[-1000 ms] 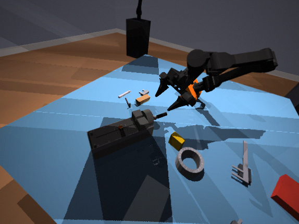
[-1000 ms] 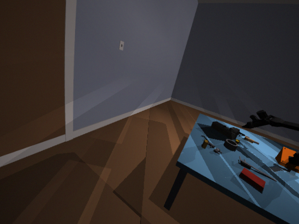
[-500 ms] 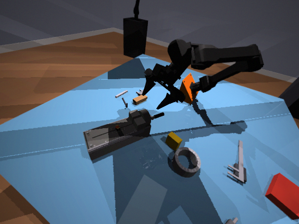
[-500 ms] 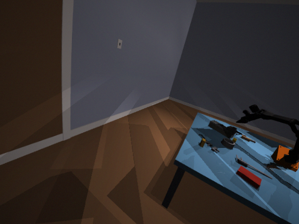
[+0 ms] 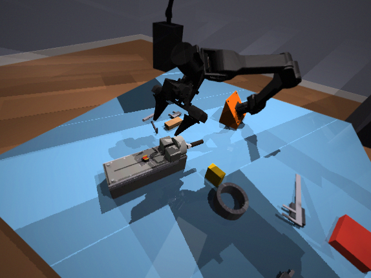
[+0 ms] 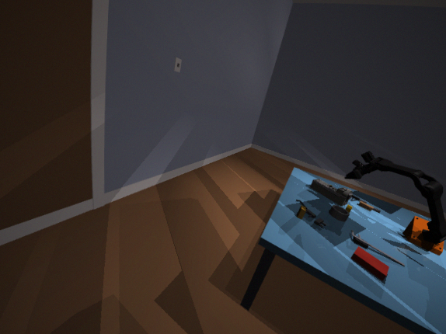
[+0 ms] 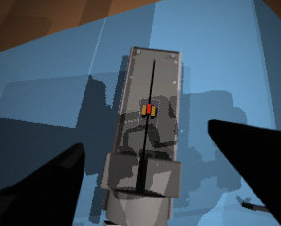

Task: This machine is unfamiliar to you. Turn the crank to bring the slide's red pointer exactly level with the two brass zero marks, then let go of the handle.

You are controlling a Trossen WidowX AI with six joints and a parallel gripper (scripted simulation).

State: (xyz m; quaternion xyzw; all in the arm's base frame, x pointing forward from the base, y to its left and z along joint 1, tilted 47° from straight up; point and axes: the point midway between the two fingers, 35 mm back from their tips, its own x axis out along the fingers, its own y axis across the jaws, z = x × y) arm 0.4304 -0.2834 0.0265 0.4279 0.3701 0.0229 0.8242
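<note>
My gripper tip is 9 cm past the dark crank handle, 9 cm to the right of it and 9 cm above it. The rest, counted from my gripper tip: yellow block 5 cm behind, 19 cm to the left, 17 cm below; then red pointer 5 cm ahead, 4 cm to the right, 11 cm below; then brown block 24 cm behind, 8 cm to the right, 18 cm below.
</note>
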